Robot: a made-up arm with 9 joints.
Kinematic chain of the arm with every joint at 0, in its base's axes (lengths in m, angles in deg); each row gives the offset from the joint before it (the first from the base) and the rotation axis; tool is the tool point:
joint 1: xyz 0 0 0.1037 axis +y
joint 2: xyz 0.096 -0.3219 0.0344 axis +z
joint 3: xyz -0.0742 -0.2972 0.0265 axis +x
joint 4: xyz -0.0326 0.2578 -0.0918 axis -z
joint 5: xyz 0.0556 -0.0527 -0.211 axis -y
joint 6: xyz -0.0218 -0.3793 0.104 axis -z
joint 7: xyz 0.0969 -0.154 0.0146 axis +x
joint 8: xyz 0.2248 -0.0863 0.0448 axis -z
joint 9: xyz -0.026 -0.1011 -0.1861 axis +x
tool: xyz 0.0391 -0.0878 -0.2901
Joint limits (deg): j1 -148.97..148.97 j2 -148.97..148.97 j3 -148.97..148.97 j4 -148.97..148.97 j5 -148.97..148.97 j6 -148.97..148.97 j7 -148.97..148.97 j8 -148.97..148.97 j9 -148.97..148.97
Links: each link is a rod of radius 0.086 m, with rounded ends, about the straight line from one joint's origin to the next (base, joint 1, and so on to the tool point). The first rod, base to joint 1, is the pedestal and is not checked.
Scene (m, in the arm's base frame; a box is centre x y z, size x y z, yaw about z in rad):
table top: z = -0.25
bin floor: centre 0 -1.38 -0.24 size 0.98 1.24 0.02 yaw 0.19
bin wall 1: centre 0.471 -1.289 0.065 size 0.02 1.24 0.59 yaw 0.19
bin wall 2: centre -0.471 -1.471 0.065 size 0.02 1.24 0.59 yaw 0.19
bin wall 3: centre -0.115 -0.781 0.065 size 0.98 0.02 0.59 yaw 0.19
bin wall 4: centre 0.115 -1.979 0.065 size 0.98 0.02 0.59 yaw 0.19
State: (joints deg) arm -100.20 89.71 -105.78 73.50 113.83 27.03 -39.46 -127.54 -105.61
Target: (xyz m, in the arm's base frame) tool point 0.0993 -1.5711 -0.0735
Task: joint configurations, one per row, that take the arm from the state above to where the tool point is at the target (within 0.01 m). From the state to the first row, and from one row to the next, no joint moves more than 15 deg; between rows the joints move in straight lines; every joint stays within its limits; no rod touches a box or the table.
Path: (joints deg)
1: -98.77 78.73 -106.25 74.99 115.38 35.22 -40.12 -119.03 -101.54
2: -97.34 67.74 -106.73 76.47 116.92 43.41 -40.79 -110.51 -97.48
3: -95.90 56.76 -107.20 77.96 118.47 51.61 -41.45 -102.00 -93.41

